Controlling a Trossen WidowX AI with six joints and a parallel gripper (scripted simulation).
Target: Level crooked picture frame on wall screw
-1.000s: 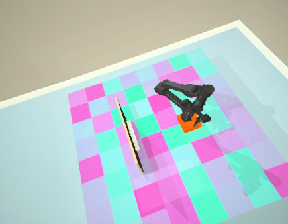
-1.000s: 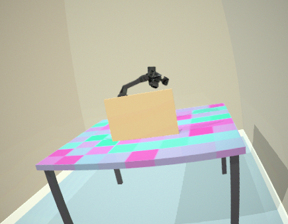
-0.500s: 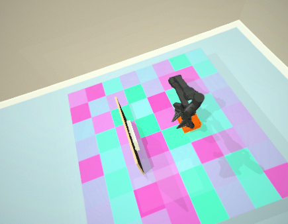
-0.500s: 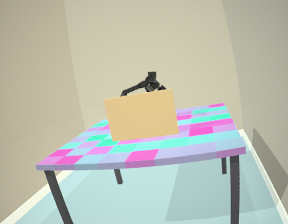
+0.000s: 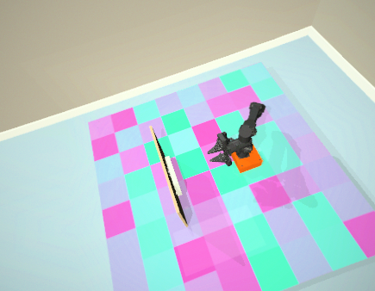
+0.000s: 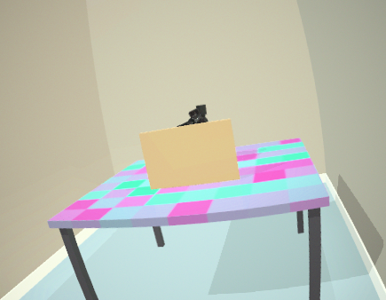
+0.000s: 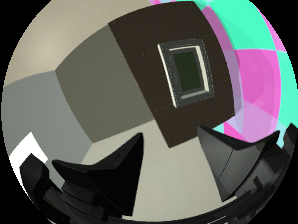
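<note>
The picture frame is 200 mm ahead of my gripper tip and 100 mm below it. Also, from my gripper tip: tan wall panel (210 mm ahead, 110 mm below).
</note>
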